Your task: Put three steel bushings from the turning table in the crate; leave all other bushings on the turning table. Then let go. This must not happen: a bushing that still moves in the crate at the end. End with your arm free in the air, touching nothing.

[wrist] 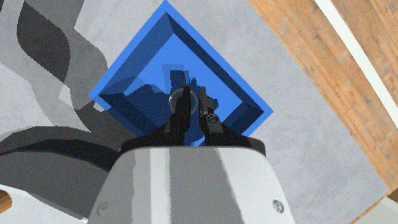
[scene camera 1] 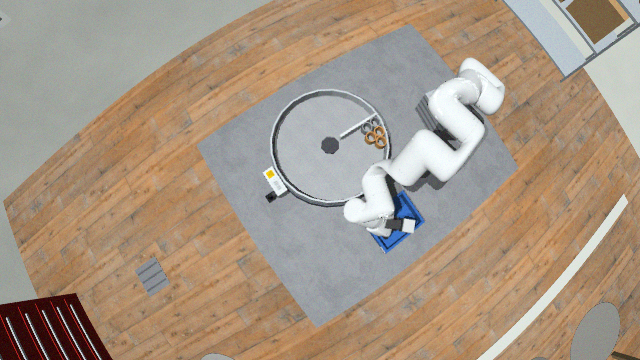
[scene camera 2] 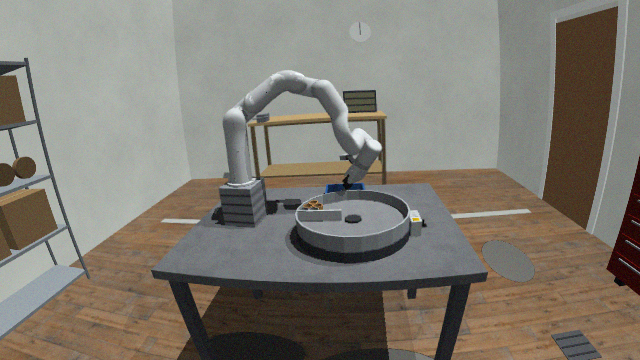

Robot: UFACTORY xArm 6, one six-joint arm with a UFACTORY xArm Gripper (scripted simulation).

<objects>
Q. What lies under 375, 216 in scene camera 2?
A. A turning table.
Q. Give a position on a turning table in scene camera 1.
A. At 310, 156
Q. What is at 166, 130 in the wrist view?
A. My gripper.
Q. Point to a blue crate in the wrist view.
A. At 167, 53
</objects>
